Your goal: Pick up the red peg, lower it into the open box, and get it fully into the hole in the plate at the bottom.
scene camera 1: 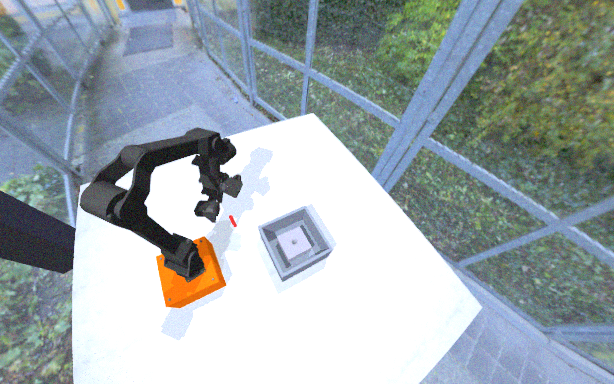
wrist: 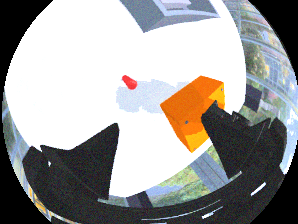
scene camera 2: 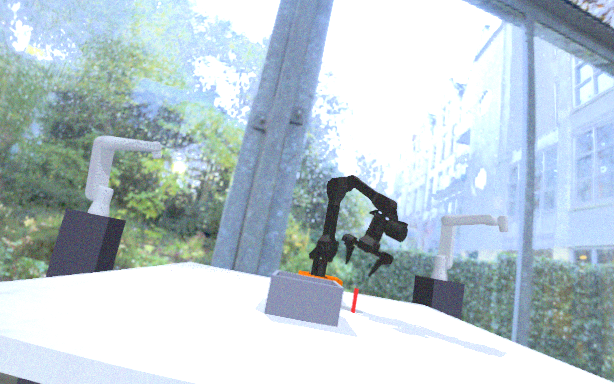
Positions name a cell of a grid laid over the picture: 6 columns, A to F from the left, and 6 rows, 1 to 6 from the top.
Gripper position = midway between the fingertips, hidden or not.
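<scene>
The gripper appears in scene camera 1 (C4) and in scene camera 2 (D5), and the gripper is visible in the wrist view (D4) as well.
</scene>
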